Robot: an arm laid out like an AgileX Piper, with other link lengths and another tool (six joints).
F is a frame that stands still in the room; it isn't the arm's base.
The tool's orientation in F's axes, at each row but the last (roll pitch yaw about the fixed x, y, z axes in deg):
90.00, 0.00, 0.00
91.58, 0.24, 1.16
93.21, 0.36, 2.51
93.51, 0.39, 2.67
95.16, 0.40, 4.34
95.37, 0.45, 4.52
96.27, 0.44, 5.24
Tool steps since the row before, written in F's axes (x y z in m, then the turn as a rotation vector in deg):
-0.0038, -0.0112, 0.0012, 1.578, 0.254, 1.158
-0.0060, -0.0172, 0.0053, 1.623, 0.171, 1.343
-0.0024, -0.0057, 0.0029, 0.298, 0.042, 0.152
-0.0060, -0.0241, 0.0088, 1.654, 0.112, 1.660
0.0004, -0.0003, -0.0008, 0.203, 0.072, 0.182
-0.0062, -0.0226, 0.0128, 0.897, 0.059, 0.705
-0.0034, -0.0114, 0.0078, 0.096, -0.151, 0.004
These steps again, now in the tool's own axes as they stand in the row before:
-0.0038, 0.0012, 0.0112, 1.578, 1.158, -0.254
-0.0064, 0.0057, 0.0169, 1.620, 1.345, -0.175
-0.0027, 0.0032, 0.0054, 0.299, 0.152, -0.037
-0.0072, 0.0102, 0.0232, 1.646, 1.666, -0.137
0.0004, -0.0008, 0.0004, 0.207, 0.178, -0.073
-0.0081, 0.0147, 0.0208, 0.893, 0.710, -0.055
-0.0045, 0.0089, 0.0101, 0.082, 0.022, 0.158

